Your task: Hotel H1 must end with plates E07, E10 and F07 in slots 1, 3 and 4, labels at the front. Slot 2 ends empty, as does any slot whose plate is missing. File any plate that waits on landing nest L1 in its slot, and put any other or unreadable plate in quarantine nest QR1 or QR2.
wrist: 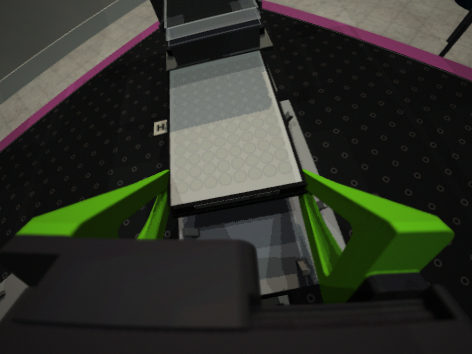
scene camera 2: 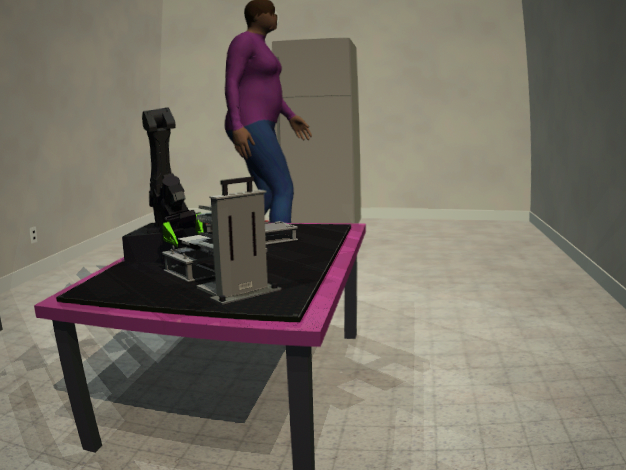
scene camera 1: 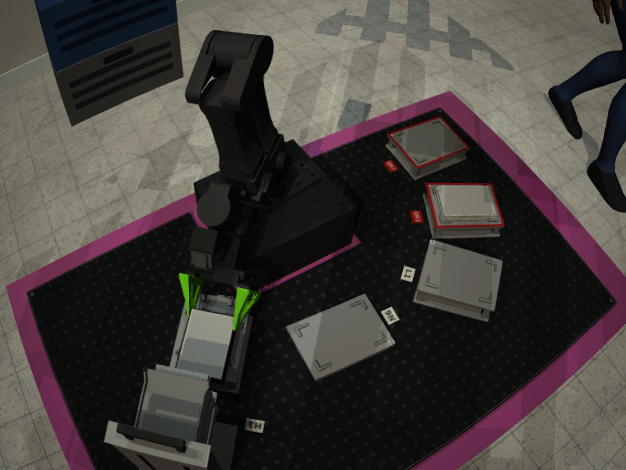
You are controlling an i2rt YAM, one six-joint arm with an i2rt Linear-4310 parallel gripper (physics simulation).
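Frame: origin at the arm's base, x ahead, y left, z up, level; metres.
Where they show: gripper, between the fingertips: (wrist: pixel 235 177) (scene camera 1: pixel 211 324); arm's base, origin of its link: (scene camera 1: pixel 270 194).
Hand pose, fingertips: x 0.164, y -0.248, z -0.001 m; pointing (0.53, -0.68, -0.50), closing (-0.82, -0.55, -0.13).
Observation:
Each offset is from my fingertips to the centre of the thing. "*": to the spot under its first point.
My gripper (scene camera 1: pixel 211 322) (scene camera 2: pixel 189 239) (wrist: pixel 235 177) is shut on the sides of a pale plate with round wells @(dx +0.030, dy -0.032, dz +0.006 m) (scene camera 1: pixel 207 344) (wrist: pixel 225 125), near its rear end. The plate is about level, low over a raised grey nest @(dx +0.000, dy -0.009, dz -0.054 m) (wrist: pixel 282 270). Its far end points at hotel H1 @(dx +0.159, dy -0.176, dz +0.054 m) (scene camera 1: pixel 199 452) (scene camera 2: pixel 241 273) (wrist: pixel 212 25), just outside it. The plate's dark near edge carries a strip too small to read. The hotel's slots and their contents cannot be made out. Landing nest L1 @(dx +0.185, dy +0.443, dz -0.064 m) (scene camera 1: pixel 462 278) is bare. One red-rimmed quarantine nest @(* dx +0.051, dy +0.499, dz -0.052 m) (scene camera 1: pixel 434 219) holds a pale plate @(dx +0.066, dy +0.588, dz -0.045 m) (scene camera 1: pixel 465 202); the other @(dx -0.115, dy +0.662, dz -0.069 m) (scene camera 1: pixel 429 141) is bare.
A flat grey pad @(* dx +0.122, dy +0.190, dz -0.080 m) (scene camera 1: pixel 341 336) with corner brackets lies right of the gripper in the first scene view. The arm's black base (scene camera 1: pixel 303 222) stands behind it. A magenta border (scene camera 1: pixel 556 212) edges the black mat. A person (scene camera 2: pixel 255 86) stands beyond the table.

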